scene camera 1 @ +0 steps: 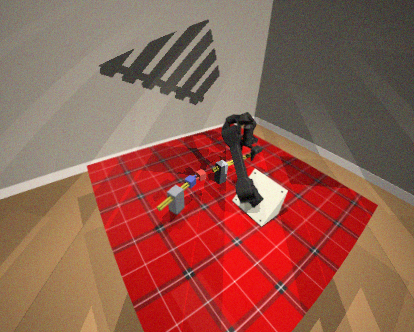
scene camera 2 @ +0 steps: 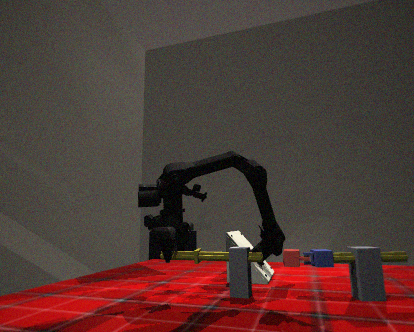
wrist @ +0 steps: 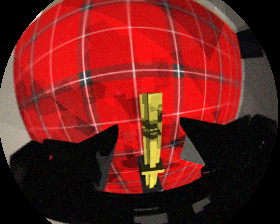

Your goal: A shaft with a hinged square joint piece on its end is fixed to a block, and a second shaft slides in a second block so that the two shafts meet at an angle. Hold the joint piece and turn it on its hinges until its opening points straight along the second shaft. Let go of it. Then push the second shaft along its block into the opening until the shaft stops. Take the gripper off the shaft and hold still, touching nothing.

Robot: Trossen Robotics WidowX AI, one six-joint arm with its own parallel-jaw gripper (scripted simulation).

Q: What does my gripper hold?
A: Nothing.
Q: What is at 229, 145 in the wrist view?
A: My gripper.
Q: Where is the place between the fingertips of my gripper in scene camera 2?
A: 174, 259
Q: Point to a yellow shaft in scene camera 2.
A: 197, 256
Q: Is my gripper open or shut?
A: Open.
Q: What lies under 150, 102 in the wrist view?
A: A yellow shaft.
